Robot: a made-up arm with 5 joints.
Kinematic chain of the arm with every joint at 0, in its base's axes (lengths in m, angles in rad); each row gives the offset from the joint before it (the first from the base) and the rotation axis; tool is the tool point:
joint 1: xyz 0 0 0.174 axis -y
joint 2: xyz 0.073 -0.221 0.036 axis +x
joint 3: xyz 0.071 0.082 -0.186 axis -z
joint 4: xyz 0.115 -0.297 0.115 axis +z
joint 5: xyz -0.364 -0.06 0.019 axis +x
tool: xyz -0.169 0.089 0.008
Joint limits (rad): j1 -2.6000..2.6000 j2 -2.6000..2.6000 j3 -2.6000..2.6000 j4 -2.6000..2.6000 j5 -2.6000..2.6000
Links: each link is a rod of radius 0.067 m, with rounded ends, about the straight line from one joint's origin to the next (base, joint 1, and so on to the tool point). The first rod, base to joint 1, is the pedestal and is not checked.
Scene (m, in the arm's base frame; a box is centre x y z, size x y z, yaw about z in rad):
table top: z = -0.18
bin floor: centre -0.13 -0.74 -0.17 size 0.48 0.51 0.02 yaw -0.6
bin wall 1: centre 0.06 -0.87 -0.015 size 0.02 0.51 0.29 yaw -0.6
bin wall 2: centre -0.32 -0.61 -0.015 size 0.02 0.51 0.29 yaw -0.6
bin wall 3: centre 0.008 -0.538 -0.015 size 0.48 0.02 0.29 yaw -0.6
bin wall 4: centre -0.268 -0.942 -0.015 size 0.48 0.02 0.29 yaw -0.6
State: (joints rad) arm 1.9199 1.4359 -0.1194 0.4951 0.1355
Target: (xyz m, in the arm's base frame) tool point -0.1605 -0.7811 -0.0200
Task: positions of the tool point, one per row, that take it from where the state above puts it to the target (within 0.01 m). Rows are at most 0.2 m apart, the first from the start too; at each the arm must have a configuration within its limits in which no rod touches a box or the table.
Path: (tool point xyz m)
1: 0.4598 -0.3979 0.2003
2: 0.4028 -0.5397 0.2193
3: 0.3073 -0.6615 0.2482
4: 0.1849 -0.7474 0.2974
5: 0.0746 -0.7866 0.2703
6: -0.0440 -0.7980 0.2692
7: -0.1605 -0.7811 0.2939
8: -0.1833 -0.7962 0.1410
9: -0.1605 -0.7811 -0.0200

